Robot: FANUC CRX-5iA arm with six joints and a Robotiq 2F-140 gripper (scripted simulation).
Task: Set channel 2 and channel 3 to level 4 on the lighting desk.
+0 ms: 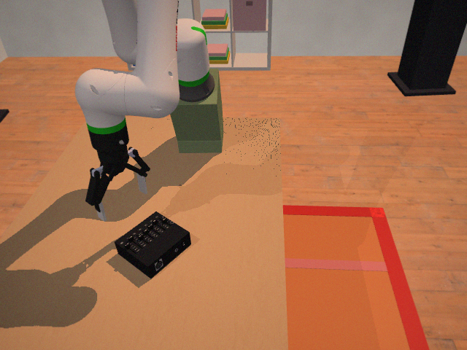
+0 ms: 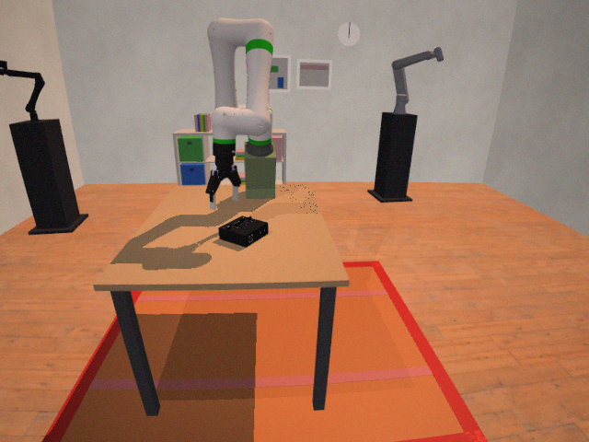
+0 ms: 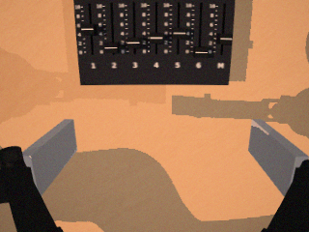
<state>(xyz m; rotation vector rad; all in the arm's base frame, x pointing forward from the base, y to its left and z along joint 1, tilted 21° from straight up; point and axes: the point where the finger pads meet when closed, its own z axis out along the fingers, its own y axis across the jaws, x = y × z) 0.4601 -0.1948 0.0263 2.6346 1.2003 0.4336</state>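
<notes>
My gripper is now 80 mm to the right of the channel 2 fader cap, 80 mm above it and 10 mm short of it. Round my hand: channel 1 fader cap: 110 mm to the left, 80 mm below; then channel 6 fader cap: 80 mm below, 70 mm ahead, 20 mm to the left; then channel 3 fader cap: 80 mm below, 70 mm to the left, 30 mm ahead.
</notes>
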